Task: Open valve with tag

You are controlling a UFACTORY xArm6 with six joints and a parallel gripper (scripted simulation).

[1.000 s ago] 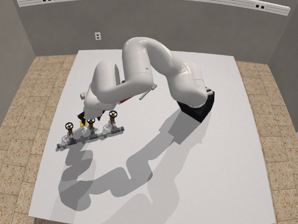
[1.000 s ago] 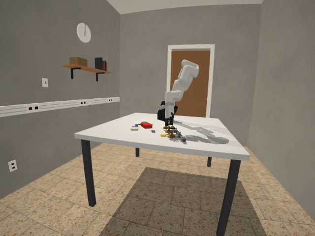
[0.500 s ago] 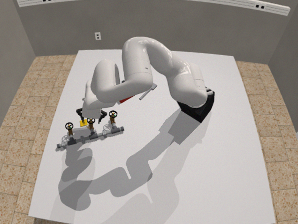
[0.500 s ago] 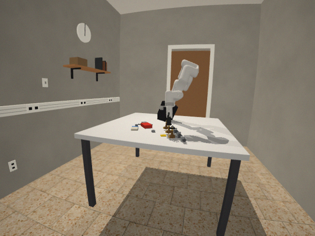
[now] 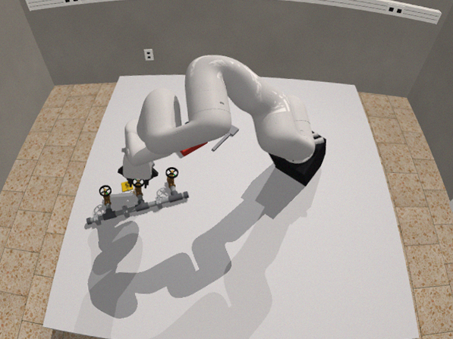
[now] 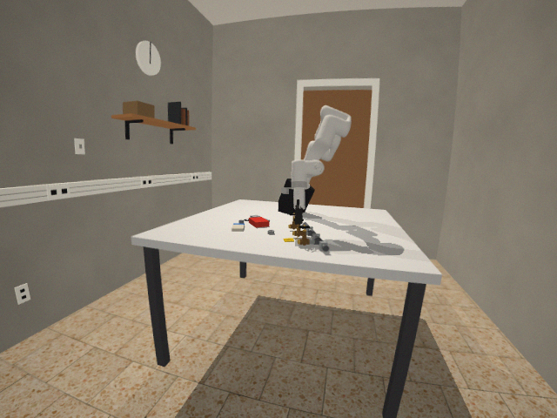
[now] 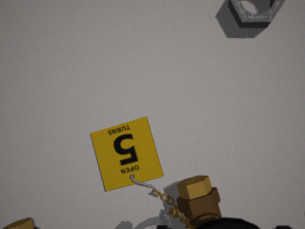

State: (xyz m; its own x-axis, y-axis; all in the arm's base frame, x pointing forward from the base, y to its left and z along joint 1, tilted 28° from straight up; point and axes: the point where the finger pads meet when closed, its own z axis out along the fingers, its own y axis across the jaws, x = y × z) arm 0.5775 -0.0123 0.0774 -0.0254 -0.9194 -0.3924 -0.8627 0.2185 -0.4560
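Now: hand 6 cm short of the yellow tag, 3 cm to the left of it and 8 cm above it. The rest, counted from my hand: red box 20 cm behind, 23 cm to the right, 7 cm below; then grey nut 3 cm behind, 14 cm to the right, 8 cm below; then blue block 8 cm behind, 32 cm to the right, 8 cm below.
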